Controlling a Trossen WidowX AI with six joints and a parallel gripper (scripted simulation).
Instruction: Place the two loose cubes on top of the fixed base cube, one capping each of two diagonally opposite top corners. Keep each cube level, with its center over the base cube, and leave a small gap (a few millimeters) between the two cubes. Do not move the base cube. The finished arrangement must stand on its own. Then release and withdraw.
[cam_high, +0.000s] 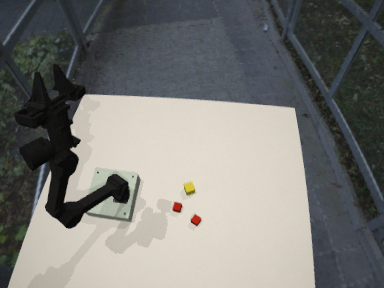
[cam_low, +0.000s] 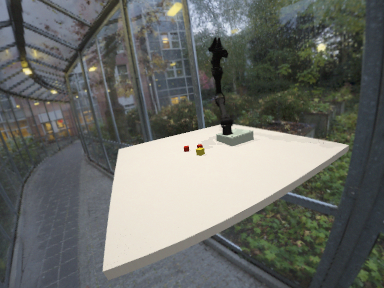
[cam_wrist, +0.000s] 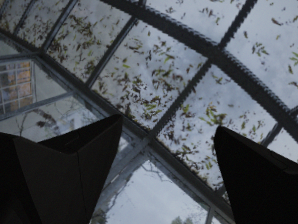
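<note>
My gripper tip is now 74 cm above the yellow base cube, 28 cm short of it and 7 cm to the right of it. Also, from my gripper tip: red cube 75 cm below, 24 cm ahead, 2 cm to the right.
</note>
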